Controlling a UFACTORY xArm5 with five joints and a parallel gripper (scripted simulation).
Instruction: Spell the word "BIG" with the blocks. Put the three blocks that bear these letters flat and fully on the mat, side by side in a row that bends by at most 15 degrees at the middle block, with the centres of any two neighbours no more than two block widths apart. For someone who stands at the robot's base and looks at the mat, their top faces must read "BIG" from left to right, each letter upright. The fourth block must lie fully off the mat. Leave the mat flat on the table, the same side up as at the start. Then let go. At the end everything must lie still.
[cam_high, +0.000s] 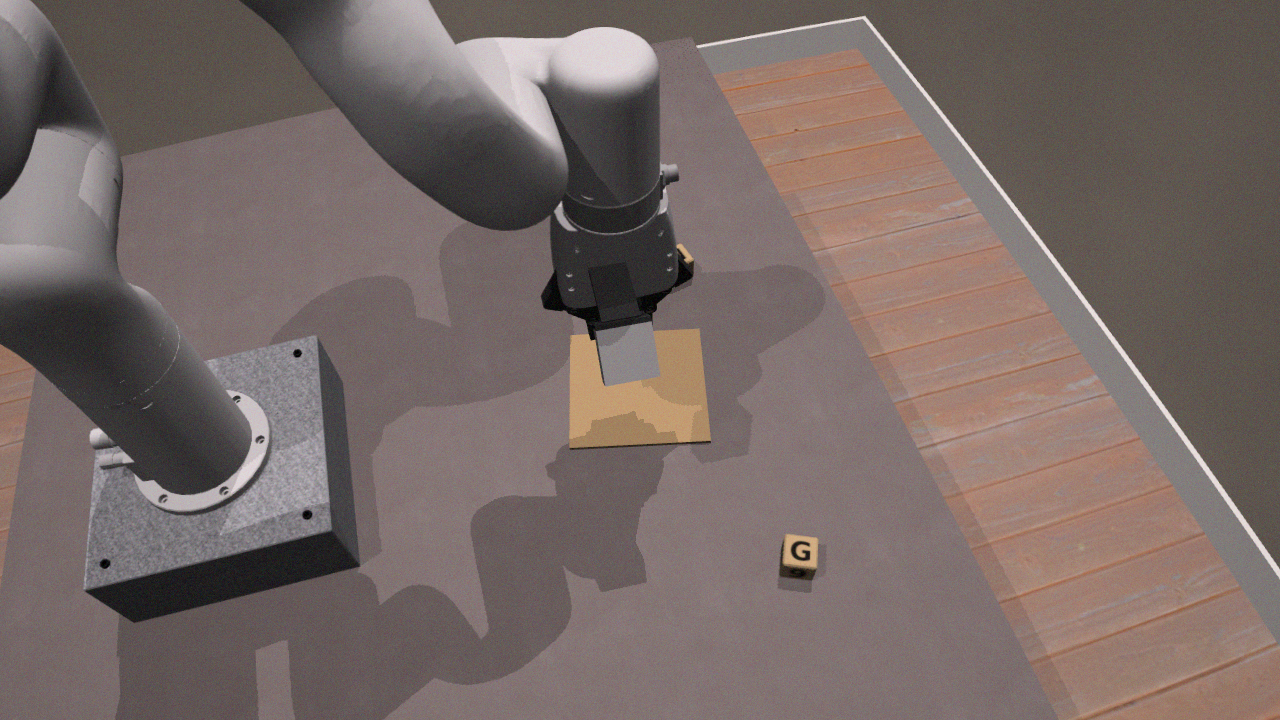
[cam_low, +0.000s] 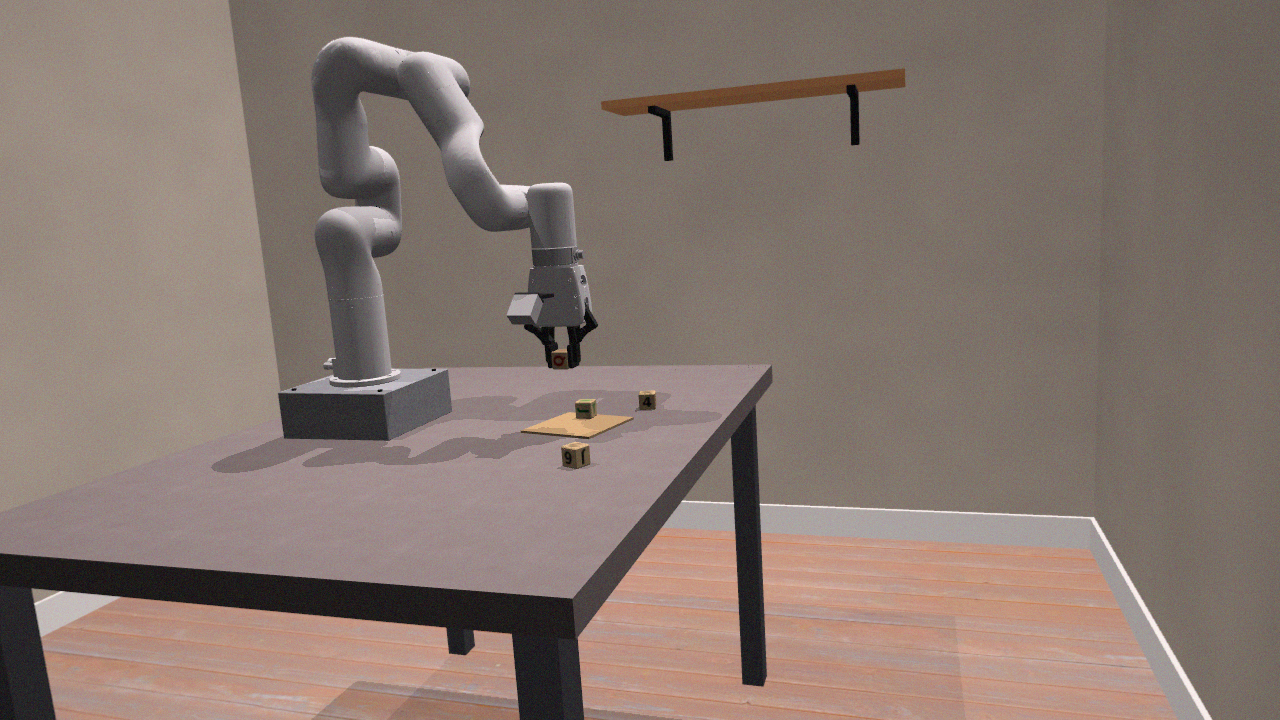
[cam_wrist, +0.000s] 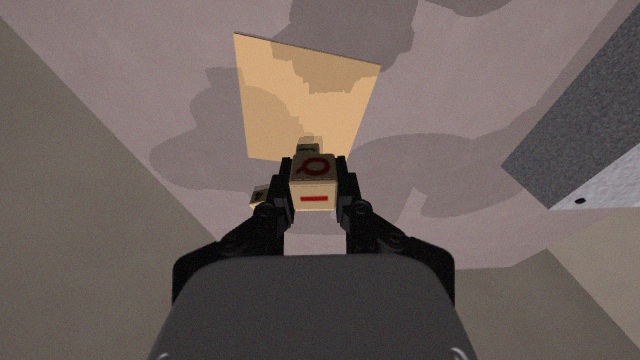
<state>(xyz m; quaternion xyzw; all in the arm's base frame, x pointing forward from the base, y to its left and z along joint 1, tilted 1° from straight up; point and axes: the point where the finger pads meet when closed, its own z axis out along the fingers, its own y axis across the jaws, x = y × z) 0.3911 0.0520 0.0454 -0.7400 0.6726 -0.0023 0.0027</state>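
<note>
Right now the tan mat is 12 cm below my hand, 1 cm to the left of it and 1 cm ahead of it. Round my hand: B block: 11 cm below, 6 cm to the left, 1 cm ahead; G block: 21 cm to the right, 13 cm ahead, 11 cm below.
</note>
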